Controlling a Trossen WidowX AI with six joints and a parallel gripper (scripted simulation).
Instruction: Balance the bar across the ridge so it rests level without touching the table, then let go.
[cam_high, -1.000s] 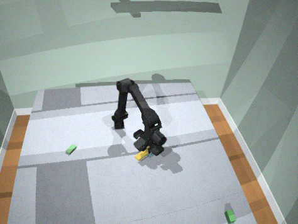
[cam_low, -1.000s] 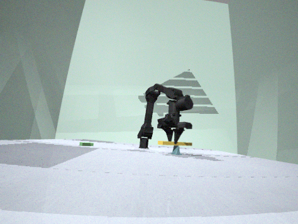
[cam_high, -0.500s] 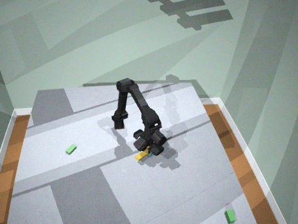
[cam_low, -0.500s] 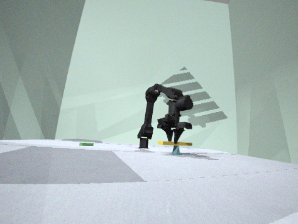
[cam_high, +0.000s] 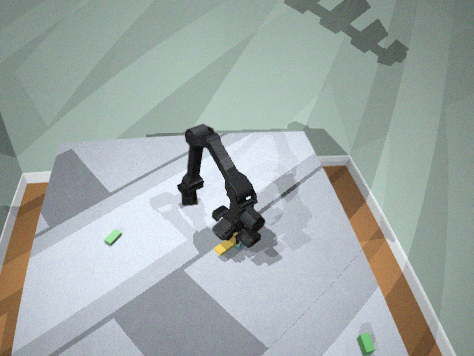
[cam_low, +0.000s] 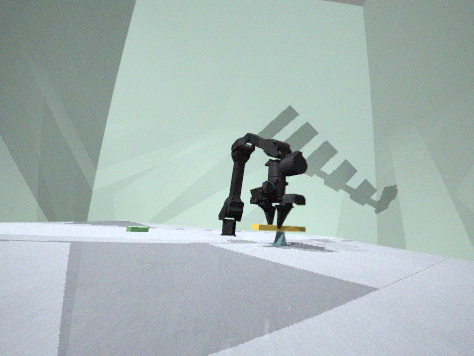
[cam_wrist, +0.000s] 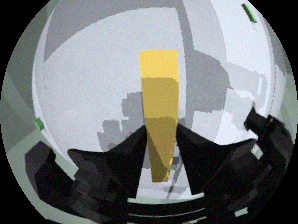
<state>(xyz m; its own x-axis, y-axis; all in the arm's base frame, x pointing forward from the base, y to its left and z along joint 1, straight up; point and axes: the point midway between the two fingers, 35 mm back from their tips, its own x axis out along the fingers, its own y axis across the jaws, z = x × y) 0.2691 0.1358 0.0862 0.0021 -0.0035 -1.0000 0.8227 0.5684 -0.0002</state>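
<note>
Now: gripper tip 2 cm past the yellow bar and 2 cm to the right of it.
</note>
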